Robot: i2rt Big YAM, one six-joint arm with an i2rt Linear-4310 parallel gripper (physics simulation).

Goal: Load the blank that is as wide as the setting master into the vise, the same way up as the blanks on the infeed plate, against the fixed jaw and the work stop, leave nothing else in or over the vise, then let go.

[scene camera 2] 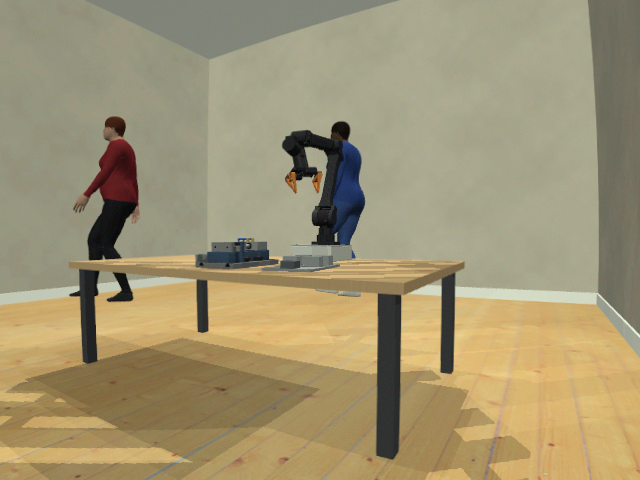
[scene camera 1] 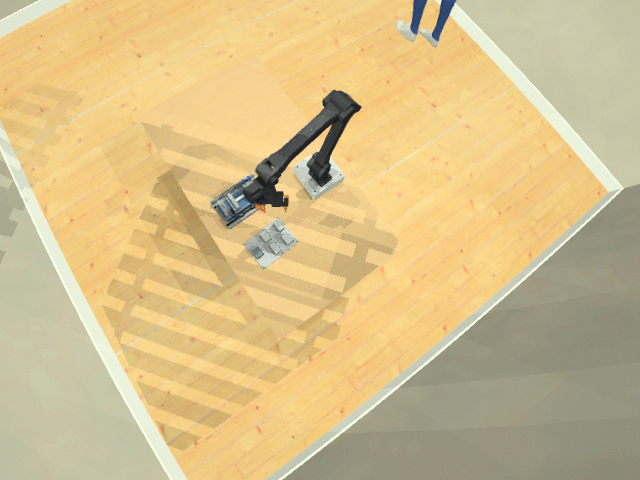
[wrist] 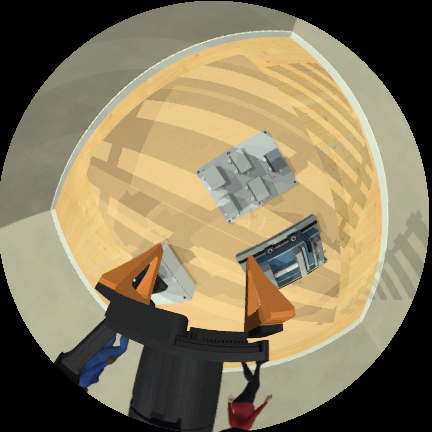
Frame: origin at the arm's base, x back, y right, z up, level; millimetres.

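Seen in the pictures: gripper, fingertip midpoint: [scene camera 2: 307, 192] [scene camera 1: 275, 211] [wrist: 203, 253]; arm's base at its link origin: [scene camera 2: 325, 244] [scene camera 1: 320, 175].
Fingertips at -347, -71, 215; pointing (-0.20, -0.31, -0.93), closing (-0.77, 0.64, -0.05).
Pixels of each thing's top centre, then the offset from my fingertips to it, as dx, dy, dz. "spot": a spot on its surface instead.
- infeed plate at a spot on its surface: [wrist: 260, 140] [scene camera 1: 266, 262] spot: -208, -104, -282
- blank at its top centre: [wrist: 212, 177] [scene camera 2: 323, 255] [scene camera 1: 287, 238] -30, -83, -246
- darker grey block at its top centre: [wrist: 275, 159] [scene camera 2: 290, 260] [scene camera 1: 257, 252] -207, -34, -257
- grey vise at its top centre: [wrist: 293, 272] [scene camera 2: 238, 241] [scene camera 1: 237, 196] -92, +266, -191
The infeed plate [scene camera 1: 264, 264] [scene camera 2: 320, 267] [wrist: 260, 140] is a light grey plate on the table. Several light grey blanks stand on it, among them one blank [scene camera 1: 287, 239] [wrist: 214, 177] near a corner and another blank [scene camera 1: 275, 248] [wrist: 258, 189]. A darker grey block [scene camera 1: 257, 252] [scene camera 2: 290, 264] [wrist: 274, 161] stands at one end. The blue and grey vise [scene camera 1: 235, 202] [scene camera 2: 232, 255] [wrist: 282, 262] stands beside the plate, with light bars across it; I cannot tell which piece is the setting master. My gripper [scene camera 1: 273, 206] [scene camera 2: 306, 191] [wrist: 203, 253] is open and empty, high above the table. A finger partly hides the vise in the wrist view.
The arm's light grey base [scene camera 1: 305, 180] [scene camera 2: 336, 251] [wrist: 175, 280] stands on the wooden table [scene camera 2: 403, 285], near the vise and the plate. Small blue parts [scene camera 1: 248, 179] stick up at one end of the vise. Two people [scene camera 2: 119, 170] [scene camera 2: 351, 180] stand beyond the table.
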